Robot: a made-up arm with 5 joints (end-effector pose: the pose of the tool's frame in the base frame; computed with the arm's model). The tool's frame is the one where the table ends.
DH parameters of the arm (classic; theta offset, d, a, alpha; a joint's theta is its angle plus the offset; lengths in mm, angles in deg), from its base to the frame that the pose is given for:
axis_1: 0 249 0 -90
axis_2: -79.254 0 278.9 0
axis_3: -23.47 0 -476.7 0
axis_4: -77.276 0 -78 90
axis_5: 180 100 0 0
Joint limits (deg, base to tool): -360..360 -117.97..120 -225..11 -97..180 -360..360
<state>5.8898 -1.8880 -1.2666 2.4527 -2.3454</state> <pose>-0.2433 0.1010 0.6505 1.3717 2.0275 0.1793</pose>
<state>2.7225 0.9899 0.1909 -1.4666 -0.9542</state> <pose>0.0270 -0.0120 0.0080 0.7690 -2.8053 -0.2653</pose>
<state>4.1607 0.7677 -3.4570 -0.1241 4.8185</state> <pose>-0.1546 -0.2511 0.9940 0.3132 -0.1069 -0.4415</pose>
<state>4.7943 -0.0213 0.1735 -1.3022 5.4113</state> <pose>0.0166 -0.2019 0.0789 1.9312 -0.6154 0.4999</pose>
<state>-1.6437 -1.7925 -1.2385 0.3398 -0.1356</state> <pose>0.0261 0.3575 0.8372 0.3547 -0.3332 1.3377</pose>
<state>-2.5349 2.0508 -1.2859 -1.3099 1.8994</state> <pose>-0.0750 -0.0521 -0.3769 -1.7308 -2.2940 0.7629</pose>
